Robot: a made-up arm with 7 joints.
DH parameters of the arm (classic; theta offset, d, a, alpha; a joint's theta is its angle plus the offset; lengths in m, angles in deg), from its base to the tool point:
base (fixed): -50.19 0 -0.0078 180
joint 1: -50.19 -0.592 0.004 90
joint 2: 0 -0.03 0.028 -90
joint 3: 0 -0.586 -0.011 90
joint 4: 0 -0.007 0.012 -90
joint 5: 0 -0.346 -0.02 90
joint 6: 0 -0.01 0.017 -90
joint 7: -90 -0.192 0.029 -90
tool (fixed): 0 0.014 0 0
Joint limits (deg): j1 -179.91..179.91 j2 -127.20..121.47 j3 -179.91..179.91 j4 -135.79..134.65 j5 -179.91..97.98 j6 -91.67..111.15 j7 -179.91..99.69
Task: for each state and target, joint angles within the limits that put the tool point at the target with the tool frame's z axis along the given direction. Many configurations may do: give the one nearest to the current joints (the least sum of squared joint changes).
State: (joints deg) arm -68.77 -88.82 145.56 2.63 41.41 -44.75 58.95
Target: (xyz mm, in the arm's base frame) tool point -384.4 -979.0 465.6 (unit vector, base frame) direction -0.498 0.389 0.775
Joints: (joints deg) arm -66.38 -114.06 160.61 -21.19 62.66 -53.46 99.69
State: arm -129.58 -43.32 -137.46 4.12 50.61 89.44 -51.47
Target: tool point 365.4 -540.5 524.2 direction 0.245 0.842 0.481
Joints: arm -129.13 -72.91 -166.81 52.75 12.86 111.15 -30.49
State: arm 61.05 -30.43 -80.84 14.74 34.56 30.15 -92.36
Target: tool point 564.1 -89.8 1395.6 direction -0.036 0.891 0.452
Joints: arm 36.37 17.05 -64.87 36.84 33.09 47.20 -125.26
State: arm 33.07 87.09 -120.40 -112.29 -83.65 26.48 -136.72
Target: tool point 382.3 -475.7 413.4 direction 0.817 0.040 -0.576
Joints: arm 13.36 63.68 -139.44 -118.22 -130.96 13.66 -179.91
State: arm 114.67 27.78 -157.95 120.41 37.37 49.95 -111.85
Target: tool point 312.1 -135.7 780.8 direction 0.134 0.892 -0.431
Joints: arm 156.29 -8.98 -135.27 126.69 30.96 29.37 -100.36
